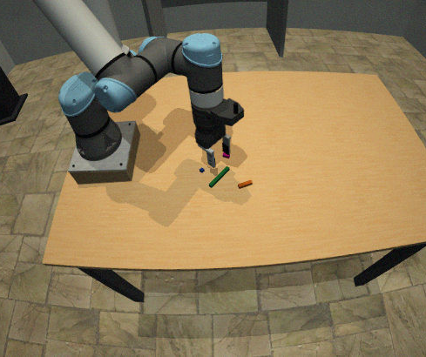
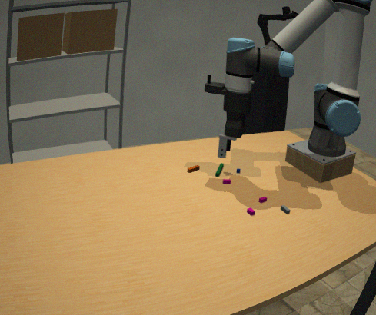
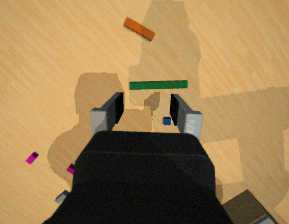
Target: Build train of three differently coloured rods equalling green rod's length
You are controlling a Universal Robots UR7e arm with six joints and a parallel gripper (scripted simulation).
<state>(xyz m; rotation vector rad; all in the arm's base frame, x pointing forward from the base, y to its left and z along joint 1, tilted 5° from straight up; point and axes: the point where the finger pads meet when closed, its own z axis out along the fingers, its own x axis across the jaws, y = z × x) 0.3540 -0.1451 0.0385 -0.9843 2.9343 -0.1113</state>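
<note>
Now: the blue rod 70 mm below my hand, 50 mm behind it and 20 mm to the left of it. Round my hand: grey rod (270 mm to the left, 70 mm below); then orange rod (70 mm below, 60 mm to the right, 60 mm ahead); then green rod (70 mm below, 20 mm to the right, 10 mm behind).
</note>
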